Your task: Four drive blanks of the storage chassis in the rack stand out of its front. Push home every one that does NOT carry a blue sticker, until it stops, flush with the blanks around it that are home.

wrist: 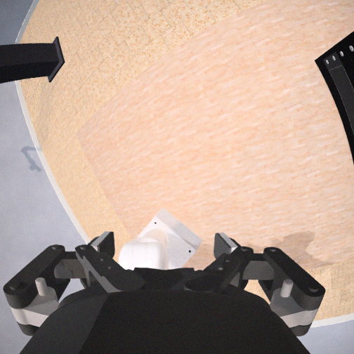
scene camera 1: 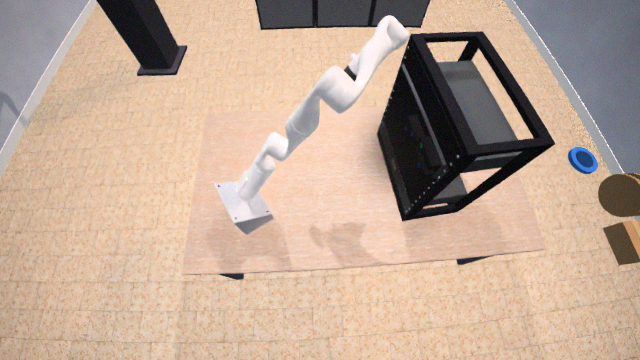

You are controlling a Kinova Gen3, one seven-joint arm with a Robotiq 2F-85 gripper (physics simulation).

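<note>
The wrist camera shows the gripper (wrist: pixel 163 243), while a black rack (scene camera 1: pixel 450 101) is visible from elsewhere in the scene.
</note>
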